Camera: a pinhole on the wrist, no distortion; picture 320 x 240 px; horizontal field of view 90.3 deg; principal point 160.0 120.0 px. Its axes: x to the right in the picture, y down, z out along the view. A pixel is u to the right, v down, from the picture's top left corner.
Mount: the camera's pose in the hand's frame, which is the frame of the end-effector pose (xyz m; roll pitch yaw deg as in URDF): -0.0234 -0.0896 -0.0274 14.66 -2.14 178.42
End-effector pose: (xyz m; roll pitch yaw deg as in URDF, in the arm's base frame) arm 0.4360 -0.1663 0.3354 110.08 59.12 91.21
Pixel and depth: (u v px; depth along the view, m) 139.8 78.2 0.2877
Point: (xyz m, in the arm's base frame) 0.6713 -0.1711 0.2983
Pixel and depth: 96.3 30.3 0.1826
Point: 0.5667 -0.1251 0.2893
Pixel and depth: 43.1 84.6 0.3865
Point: 0.7568 -0.0422 0.0813
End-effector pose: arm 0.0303 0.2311 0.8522 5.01 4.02 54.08
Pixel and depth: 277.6 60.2 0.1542
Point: -0.0399 0.1320 0.9726
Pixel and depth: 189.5 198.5 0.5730
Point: 0.2066 0.0186 1.4393
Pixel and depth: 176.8 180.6 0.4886
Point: 0.1685 0.1022 1.3344
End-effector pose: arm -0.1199 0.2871 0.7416 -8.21 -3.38 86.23
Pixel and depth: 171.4 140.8 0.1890
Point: -0.0809 0.2453 0.9093
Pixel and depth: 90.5 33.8 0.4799
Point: -0.4325 0.5000 1.0732
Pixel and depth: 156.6 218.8 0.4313
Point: 0.0503 0.2469 1.2273
